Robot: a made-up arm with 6 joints.
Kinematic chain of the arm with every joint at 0, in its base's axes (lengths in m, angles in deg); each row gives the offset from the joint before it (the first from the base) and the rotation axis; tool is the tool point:
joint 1: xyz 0 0 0.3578 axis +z
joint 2: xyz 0 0 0 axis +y
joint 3: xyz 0 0 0.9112 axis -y
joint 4: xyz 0 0 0 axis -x
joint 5: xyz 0.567 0 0 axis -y
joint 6: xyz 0 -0.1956 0 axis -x
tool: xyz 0 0 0
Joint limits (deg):
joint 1: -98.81..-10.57
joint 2: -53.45..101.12
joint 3: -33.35..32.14
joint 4: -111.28..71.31
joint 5: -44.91..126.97
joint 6: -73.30..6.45
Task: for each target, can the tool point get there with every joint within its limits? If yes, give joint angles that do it. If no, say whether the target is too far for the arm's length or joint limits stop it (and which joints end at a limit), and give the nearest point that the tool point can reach.
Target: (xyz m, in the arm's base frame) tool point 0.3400 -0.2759 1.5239
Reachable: yes | joints -21.26 -6.69 5.72 46.82 16.28 -30.44
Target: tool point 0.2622 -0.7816 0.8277
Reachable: yes | joints -67.04 22.86 2.62 -71.08 -24.12 -25.01
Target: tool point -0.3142 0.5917 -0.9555
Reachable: no: joint limits stop it (at a limit: joint 1, joint 2, joint 4) | nearest point 0.4497 -0.0117 -0.2082 | short by 1.227 m
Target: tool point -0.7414 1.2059 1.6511
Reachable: no: too far | nearest point -0.4585 0.7457 1.4800 | short by 0.567 m
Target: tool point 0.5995 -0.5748 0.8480
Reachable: yes | joints -30.92 23.10 -20.84 18.87 28.88 -49.49
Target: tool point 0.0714 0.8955 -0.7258
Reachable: no: joint limits stop it (at a limit: joint 1, joint 2, joint 4) | nearest point 0.4608 -0.0138 -0.2209 | short by 1.111 m
